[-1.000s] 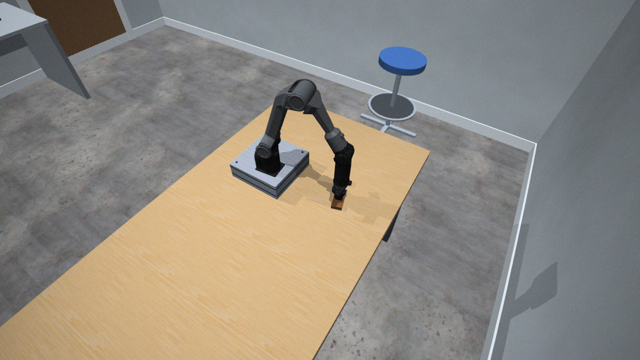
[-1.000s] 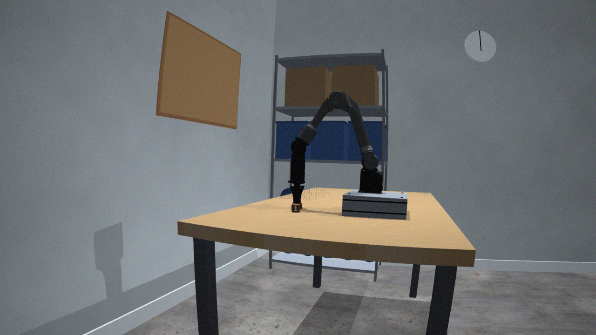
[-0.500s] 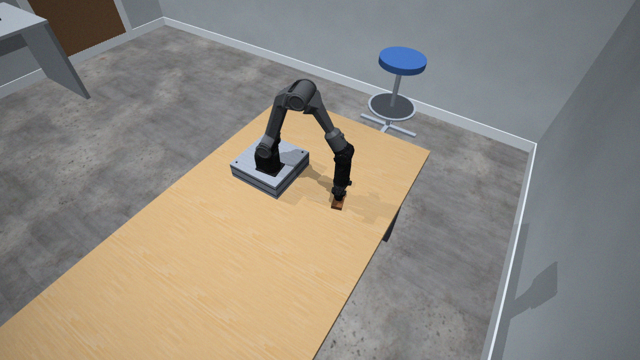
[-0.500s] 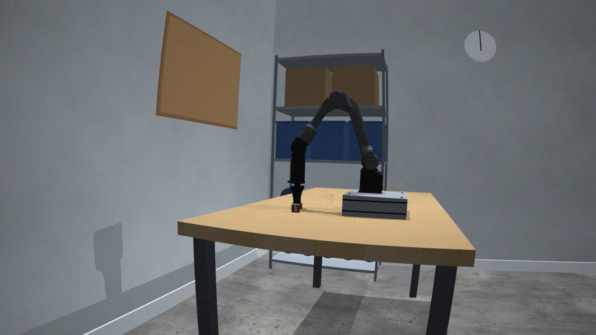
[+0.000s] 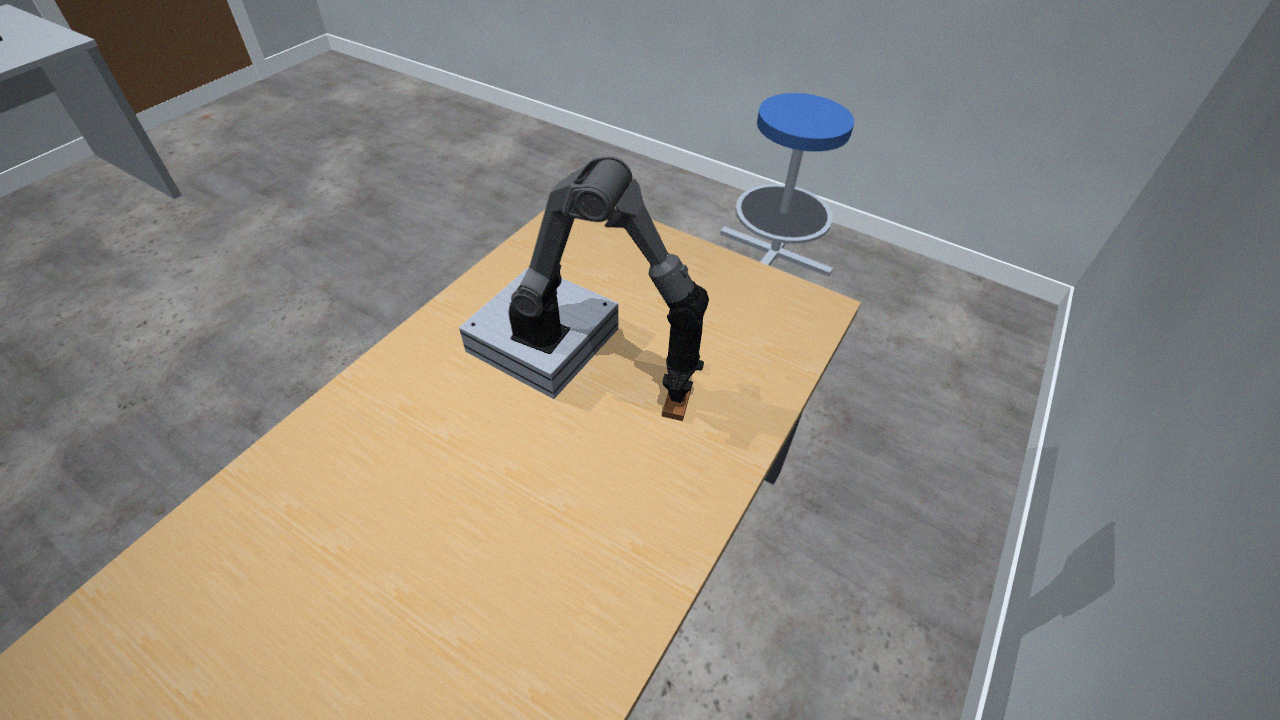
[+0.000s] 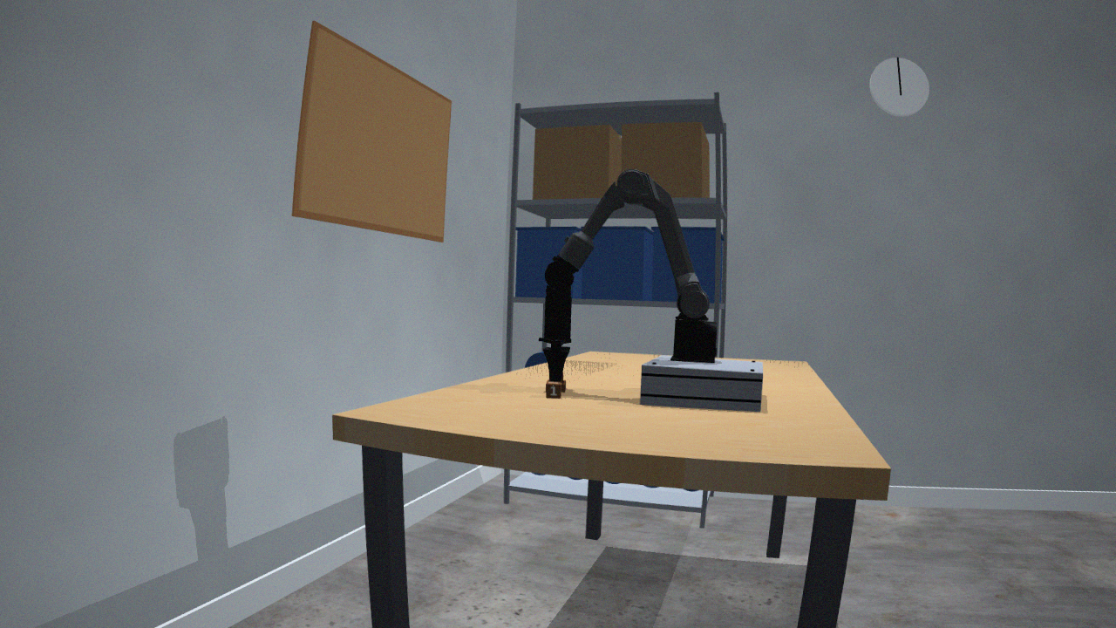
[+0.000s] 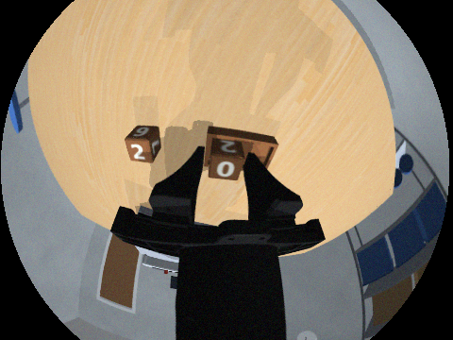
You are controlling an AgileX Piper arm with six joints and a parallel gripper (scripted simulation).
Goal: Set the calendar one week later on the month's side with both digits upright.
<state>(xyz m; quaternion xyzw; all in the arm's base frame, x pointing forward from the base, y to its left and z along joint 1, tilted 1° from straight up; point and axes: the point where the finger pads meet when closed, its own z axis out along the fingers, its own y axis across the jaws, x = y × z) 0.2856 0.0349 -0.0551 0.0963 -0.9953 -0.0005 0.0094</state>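
My hand is right at the brown digit cube. Also, from my hand: brown tray: 2 cm to the right, 2 cm below.
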